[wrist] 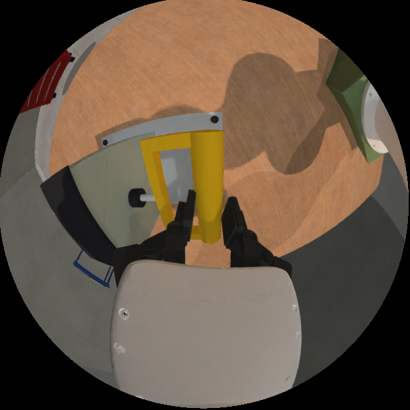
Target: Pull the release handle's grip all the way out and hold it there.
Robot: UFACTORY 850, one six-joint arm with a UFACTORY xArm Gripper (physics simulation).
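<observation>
The release handle is a yellow frame whose thick round grip runs down the middle of the wrist view, in front of a grey-green housing. My gripper is shut on the grip near its lower end. The left finger passes through the opening of the yellow frame and lies along the grip's left side. The right finger lies along its right side. The exact contact on the inner finger faces is hard to see. A black knob on a light rod shows left of the frame.
A light metal plate with dark bolts borders the housing's top. A thick black part forms its left end. A green object with a white round part stands at the right. A red slatted object is far left, a blue frame lower left.
</observation>
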